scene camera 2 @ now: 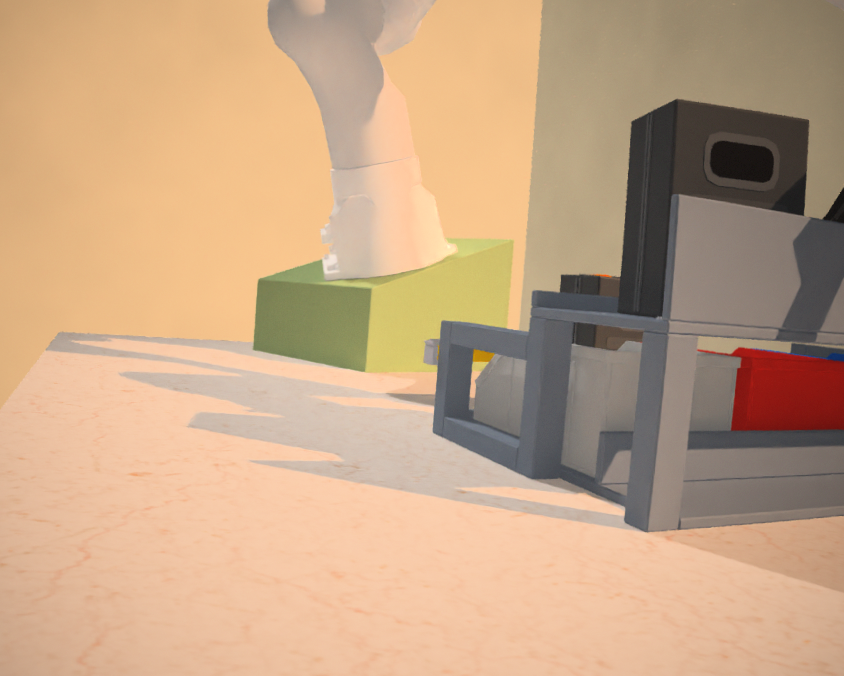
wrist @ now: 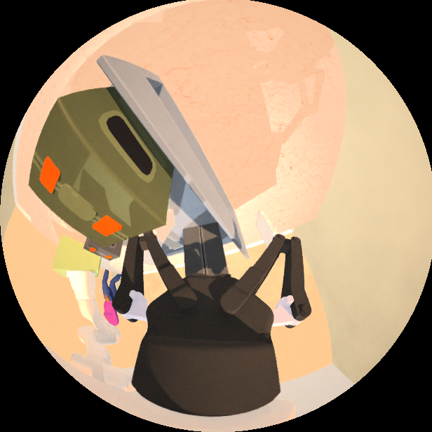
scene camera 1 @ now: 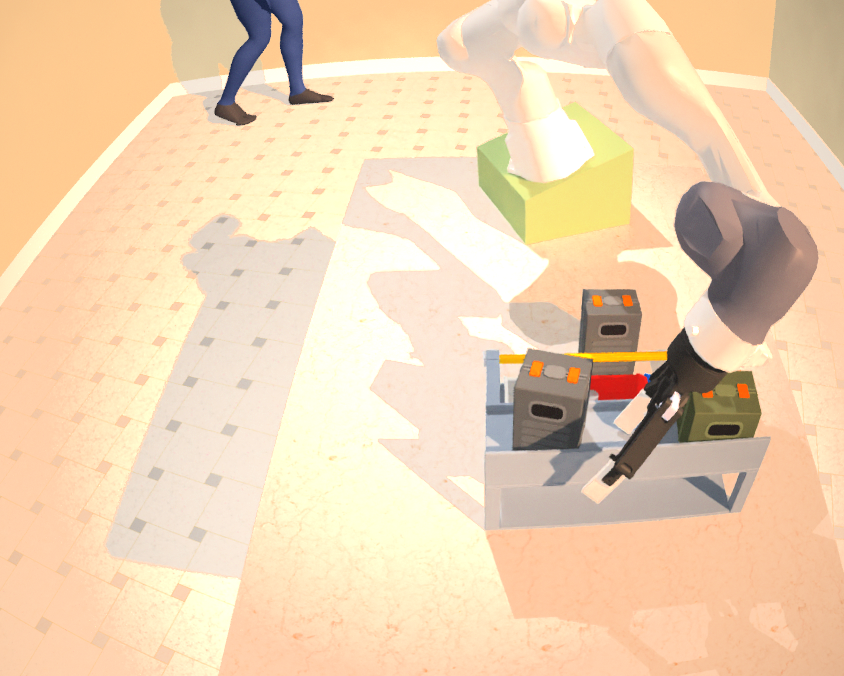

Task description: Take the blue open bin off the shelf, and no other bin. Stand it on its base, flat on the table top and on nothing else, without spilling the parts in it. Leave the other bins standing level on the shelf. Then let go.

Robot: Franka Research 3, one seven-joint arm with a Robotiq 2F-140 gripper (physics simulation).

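The blue open bin [scene camera 1: 647,378] [scene camera 2: 836,357] shows as small slivers beside the red bin [scene camera 1: 615,386] [scene camera 2: 789,391]; the rest is hidden by the gripper, the shelf parts and the picture edge. Its parts cannot be seen. Pale grey bins [scene camera 2: 612,394] stand left of the red one, on the lower level of the grey shelf [scene camera 1: 521,470] [scene camera 2: 658,436] [wrist: 175,125]. My gripper [scene camera 1: 617,450] [wrist: 215,216] is open and empty. It hangs tilted over the shelf's top board and front panel, between the dark grey case and the green case.
The dark grey case [scene camera 1: 553,394] [scene camera 2: 651,211] [wrist: 215,255] and green case [scene camera 1: 736,404] [wrist: 90,150] stand on the shelf top. Another grey case [scene camera 1: 610,343] [scene camera 2: 595,316] [wrist: 102,248] stands behind, past a yellow bar [scene camera 1: 627,356] [scene camera 2: 480,354]. The arm's green block [scene camera 1: 577,214] [scene camera 2: 309,320] is farther back.
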